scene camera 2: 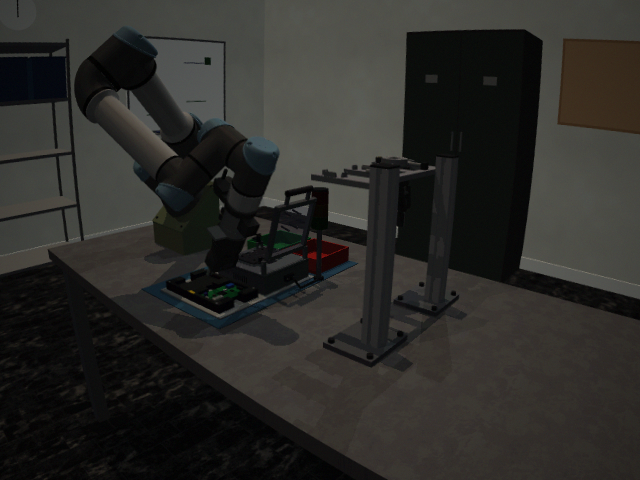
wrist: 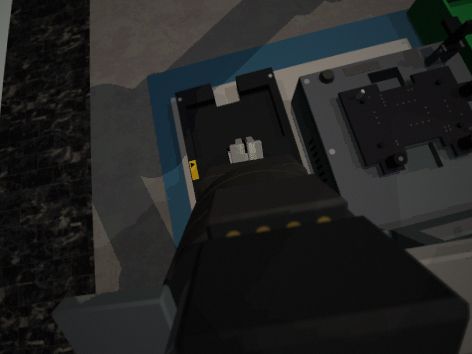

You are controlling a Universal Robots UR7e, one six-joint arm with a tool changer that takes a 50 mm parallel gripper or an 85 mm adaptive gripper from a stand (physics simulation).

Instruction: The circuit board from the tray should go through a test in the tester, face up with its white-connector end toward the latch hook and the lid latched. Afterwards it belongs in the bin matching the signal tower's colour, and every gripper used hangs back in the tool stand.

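Places are measured from the arm's base along level axes (x left, y back, z up), in metres.
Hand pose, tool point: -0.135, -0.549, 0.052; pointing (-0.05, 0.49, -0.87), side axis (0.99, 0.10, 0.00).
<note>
Things, the pixels of their top centre, and the offset from my tool point, as dx, dy, dz. "*": a spot on its surface instead.
- green circuit board, centre of its top: (scene camera 2: 222,290) -0.006, +0.061, -0.183
- tester, a spot on its surface: (wrist: 430,190) * +0.164, +0.056, -0.151
- latch hook, a spot on its surface: (wrist: 452,35) * +0.193, +0.199, -0.120
- signal tower, a spot on its surface: (scene camera 2: 320,209) * +0.264, +0.001, -0.005
- green bin, a spot on its surface: (wrist: 432,22) * +0.249, +0.282, -0.186
- red bin, a spot on its surface: (scene camera 2: 338,253) * +0.395, +0.062, -0.171
My gripper (scene camera 2: 212,272) (wrist: 246,151) reaches down over the black tray (scene camera 2: 199,299) (wrist: 255,80). Its two pale fingertips are together in the wrist view, with no gap or held thing visible. The green circuit board (scene camera 2: 231,291) lies in the tray's near-right part in the scene view; the gripper hides it in the wrist view. The tester (scene camera 2: 289,276) (wrist: 430,190) stands beside the tray, its framed lid (scene camera 2: 270,235) raised. The latch hook (wrist: 452,35) shows at the wrist view's top right. The signal tower (scene camera 2: 320,209) has red above green; I cannot tell which is lit.
The green bin (scene camera 2: 281,238) (wrist: 432,22) and red bin (scene camera 2: 338,253) are behind the tester. The tool stand (scene camera 2: 378,258) rises at the right, with a dark gripper (scene camera 2: 404,198) hanging from it. A dull green housing (scene camera 2: 180,232) stands behind the arm.
</note>
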